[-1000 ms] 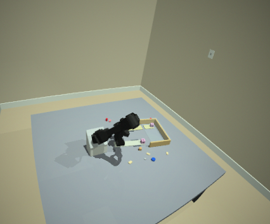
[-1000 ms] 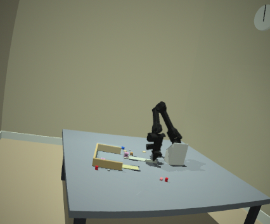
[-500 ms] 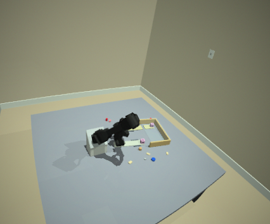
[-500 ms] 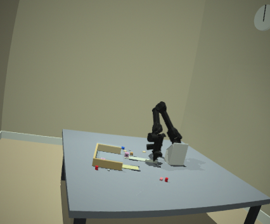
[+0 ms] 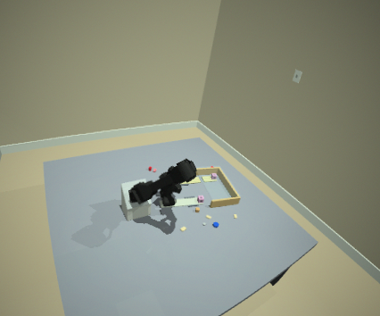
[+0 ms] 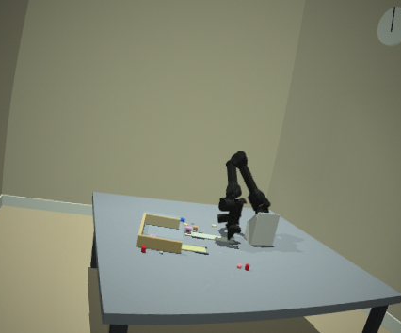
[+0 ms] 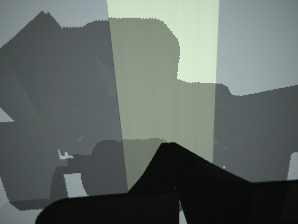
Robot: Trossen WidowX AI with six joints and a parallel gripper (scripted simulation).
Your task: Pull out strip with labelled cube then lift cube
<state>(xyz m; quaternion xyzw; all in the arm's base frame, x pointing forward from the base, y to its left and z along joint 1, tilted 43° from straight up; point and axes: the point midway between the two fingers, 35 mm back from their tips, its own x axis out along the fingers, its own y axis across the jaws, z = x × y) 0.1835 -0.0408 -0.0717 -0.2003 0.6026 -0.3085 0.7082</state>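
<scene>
My gripper tip is 100 mm short of the pale green strip and 20 mm to the left of it. Round my gripper tip: blue piece (200 mm ahead, 240 mm to the right).
</scene>
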